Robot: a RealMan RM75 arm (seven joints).
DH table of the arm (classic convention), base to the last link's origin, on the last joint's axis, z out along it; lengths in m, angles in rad. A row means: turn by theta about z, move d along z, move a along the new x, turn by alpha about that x. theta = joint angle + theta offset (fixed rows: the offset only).
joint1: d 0.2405  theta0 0  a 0  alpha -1.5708
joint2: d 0  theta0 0  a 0  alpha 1.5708
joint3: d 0.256  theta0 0  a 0  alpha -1.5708
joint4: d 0  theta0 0  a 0  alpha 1.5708
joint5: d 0.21  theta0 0  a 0  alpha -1.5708
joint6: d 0  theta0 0  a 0  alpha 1.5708
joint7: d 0.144  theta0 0  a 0  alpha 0
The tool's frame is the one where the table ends.
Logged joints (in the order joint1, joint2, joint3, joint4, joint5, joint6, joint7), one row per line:
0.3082 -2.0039 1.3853 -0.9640 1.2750 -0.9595 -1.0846
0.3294 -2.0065 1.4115 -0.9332 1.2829 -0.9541 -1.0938
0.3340 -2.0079 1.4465 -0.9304 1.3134 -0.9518 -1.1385
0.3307 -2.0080 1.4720 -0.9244 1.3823 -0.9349 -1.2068
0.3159 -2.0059 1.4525 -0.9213 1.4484 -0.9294 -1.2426
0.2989 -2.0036 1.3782 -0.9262 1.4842 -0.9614 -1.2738
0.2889 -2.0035 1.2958 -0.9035 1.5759 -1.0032 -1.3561
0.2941 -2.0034 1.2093 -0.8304 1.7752 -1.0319 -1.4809
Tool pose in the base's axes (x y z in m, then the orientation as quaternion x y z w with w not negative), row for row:
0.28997 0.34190 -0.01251 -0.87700 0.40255 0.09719 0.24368
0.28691 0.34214 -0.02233 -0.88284 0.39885 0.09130 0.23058
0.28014 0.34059 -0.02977 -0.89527 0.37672 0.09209 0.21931
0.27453 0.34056 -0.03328 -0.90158 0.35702 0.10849 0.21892
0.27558 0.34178 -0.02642 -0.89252 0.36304 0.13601 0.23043
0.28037 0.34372 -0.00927 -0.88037 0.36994 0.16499 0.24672
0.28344 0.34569 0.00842 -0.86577 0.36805 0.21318 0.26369
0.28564 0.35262 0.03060 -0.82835 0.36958 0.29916 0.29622
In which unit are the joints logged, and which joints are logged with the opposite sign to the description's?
The joints are logged in radians. Opposite sign: joint2, joint3, joint6.
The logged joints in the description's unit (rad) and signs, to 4 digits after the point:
0.3082 2.0039 -1.3853 -0.9640 1.2750 0.9595 -1.0846
0.3294 2.0065 -1.4115 -0.9332 1.2829 0.9541 -1.0938
0.3340 2.0079 -1.4465 -0.9304 1.3134 0.9518 -1.1385
0.3307 2.0080 -1.4720 -0.9244 1.3823 0.9349 -1.2068
0.3159 2.0059 -1.4525 -0.9213 1.4484 0.9294 -1.2426
0.2989 2.0036 -1.3782 -0.9262 1.4842 0.9614 -1.2738
0.2889 2.0035 -1.2958 -0.9035 1.5759 1.0032 -1.3561
0.2941 2.0034 -1.2093 -0.8304 1.7752 1.0319 -1.4809

